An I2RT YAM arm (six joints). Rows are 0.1 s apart.
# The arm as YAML. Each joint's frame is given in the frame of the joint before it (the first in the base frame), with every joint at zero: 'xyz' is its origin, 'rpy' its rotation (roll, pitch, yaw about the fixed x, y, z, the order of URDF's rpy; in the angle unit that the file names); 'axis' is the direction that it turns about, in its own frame. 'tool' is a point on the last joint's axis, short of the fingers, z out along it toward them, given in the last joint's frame.
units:
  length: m
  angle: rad
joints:
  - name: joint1
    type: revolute
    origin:
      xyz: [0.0, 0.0, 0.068]
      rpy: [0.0, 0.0, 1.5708]
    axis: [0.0, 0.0, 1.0]
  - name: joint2
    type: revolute
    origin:
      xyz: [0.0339, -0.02, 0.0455]
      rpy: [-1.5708, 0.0, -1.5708]
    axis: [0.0, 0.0, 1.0]
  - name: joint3
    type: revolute
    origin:
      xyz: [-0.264, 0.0, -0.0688]
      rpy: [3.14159, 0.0, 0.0]
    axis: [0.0, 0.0, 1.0]
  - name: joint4
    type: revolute
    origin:
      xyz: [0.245, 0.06, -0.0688]
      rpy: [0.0, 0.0, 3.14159]
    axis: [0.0, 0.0, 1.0]
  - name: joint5
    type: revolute
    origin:
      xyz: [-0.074, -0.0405, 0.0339]
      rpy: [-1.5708, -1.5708, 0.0]
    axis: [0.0, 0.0, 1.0]
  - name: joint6
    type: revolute
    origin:
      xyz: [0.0, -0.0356, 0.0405]
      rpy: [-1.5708, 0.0, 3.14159]
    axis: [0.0, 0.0, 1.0]
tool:
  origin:
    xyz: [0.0, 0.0, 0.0]
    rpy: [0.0, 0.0, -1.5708]
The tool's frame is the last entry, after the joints.
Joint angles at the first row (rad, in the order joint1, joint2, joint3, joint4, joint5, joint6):
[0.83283, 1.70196, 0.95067, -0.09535, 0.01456, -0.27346]
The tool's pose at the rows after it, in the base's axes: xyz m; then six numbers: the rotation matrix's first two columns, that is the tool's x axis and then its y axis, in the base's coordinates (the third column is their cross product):
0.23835 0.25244 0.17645 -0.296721 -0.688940 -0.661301 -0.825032 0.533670 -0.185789
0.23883 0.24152 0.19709 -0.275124 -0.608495 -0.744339 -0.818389 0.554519 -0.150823
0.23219 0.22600 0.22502 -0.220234 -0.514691 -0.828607 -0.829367 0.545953 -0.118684
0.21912 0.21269 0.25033 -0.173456 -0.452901 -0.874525 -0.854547 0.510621 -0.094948
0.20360 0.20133 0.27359 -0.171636 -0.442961 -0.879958 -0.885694 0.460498 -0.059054
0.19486 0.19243 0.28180 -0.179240 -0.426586 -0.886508 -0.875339 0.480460 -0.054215
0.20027 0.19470 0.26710 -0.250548 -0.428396 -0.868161 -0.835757 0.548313 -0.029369
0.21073 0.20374 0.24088 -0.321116 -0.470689 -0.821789 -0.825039 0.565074 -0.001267
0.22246 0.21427 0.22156 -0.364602 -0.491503 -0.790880 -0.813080 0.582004 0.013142
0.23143 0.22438 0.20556 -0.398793 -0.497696 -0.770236 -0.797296 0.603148 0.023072
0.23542 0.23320 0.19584 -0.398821 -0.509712 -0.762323 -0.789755 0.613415 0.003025
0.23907 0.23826 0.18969 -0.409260 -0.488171 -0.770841 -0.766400 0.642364 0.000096
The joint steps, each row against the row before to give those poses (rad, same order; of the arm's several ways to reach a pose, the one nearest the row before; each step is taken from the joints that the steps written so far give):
[-0.01730, -0.01774, -0.00106, 0.01628, -0.00062, 0.01433]
[-0.02914, -0.07935, -0.03137, 0.05657, -0.05784, 0.02158]
[-0.02848, -0.11884, -0.04248, 0.04852, -0.08360, 0.01140]
[-0.01117, -0.11533, -0.02241, -0.01595, -0.07778, 0.00519]
[-0.00080, -0.09733, 0.02345, -0.12544, -0.07040, 0.00218]
[-0.00042, -0.06006, -0.01270, -0.03115, 0.01433, 0.01888]
[0.00085, 0.03561, -0.02193, 0.02370, 0.06456, 0.05213]
[0.00009, 0.09633, -0.00499, 0.01286, 0.01409, 0.01778]
[0.00097, 0.09697, 0.01669, 0.02893, 0.01528, 0.01551]
[0.00657, 0.08214, 0.01704, 0.03468, 0.02272, 0.02362]
[0.01490, 0.05228, 0.01239, 0.03065, 0.03502, 0.00121]
[0.00688, 0.03263, 0.00050, 0.04820, 0.03457, 0.02754]

